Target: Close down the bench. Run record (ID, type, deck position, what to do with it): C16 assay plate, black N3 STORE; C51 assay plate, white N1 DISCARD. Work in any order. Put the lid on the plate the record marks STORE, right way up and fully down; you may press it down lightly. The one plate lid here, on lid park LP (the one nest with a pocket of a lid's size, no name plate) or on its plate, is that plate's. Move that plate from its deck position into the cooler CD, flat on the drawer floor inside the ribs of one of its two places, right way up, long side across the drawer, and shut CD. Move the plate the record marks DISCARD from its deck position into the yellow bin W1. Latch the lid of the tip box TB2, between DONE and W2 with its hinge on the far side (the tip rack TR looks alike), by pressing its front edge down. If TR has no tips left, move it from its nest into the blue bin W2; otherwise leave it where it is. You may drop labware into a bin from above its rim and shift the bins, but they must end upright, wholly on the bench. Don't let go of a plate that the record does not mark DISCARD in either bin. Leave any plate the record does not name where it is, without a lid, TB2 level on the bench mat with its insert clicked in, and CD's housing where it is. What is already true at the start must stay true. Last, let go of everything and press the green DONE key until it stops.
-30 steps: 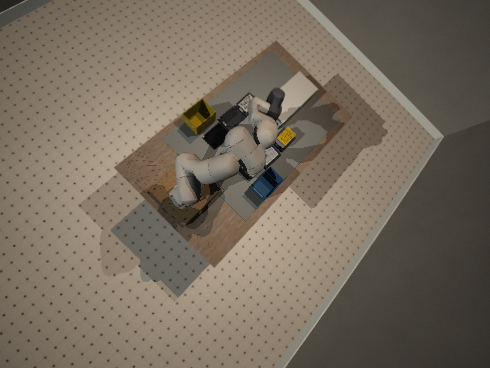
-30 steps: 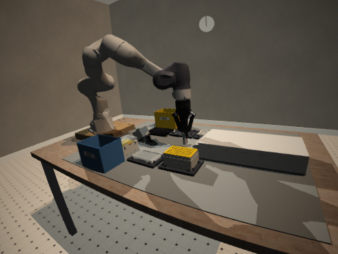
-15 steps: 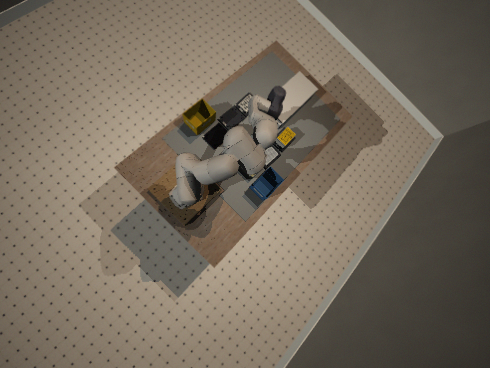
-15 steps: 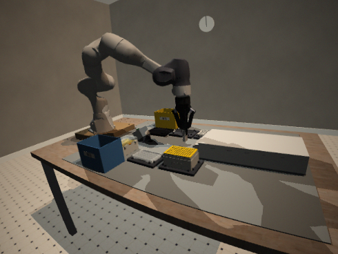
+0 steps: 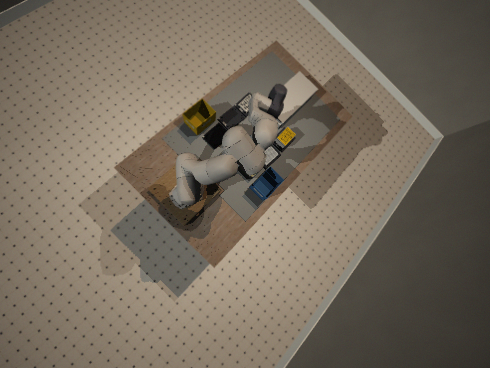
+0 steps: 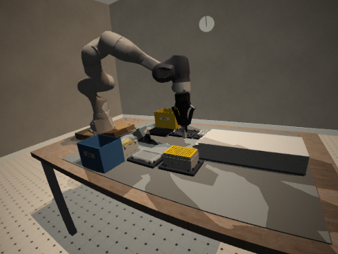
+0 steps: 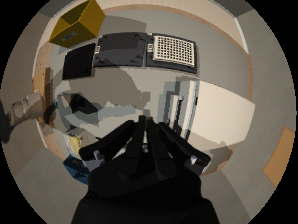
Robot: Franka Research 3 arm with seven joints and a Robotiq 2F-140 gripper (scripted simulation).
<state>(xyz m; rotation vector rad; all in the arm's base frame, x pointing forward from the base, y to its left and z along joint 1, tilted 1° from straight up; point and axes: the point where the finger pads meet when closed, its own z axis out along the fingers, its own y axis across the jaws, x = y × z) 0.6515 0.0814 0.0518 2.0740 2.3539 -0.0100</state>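
Now: hand 20 cm to the right of the white assay plate, 7 cm above it and 4 cm short of it. Round my hand: cooler drawer (21 cm ahead, 6 cm below, 3 cm to the left); tip rack TR (18 cm to the right, 9 cm ahead, 3 cm below); grey plate lid (18 cm ahead, 6 cm below, 2 cm to the left).
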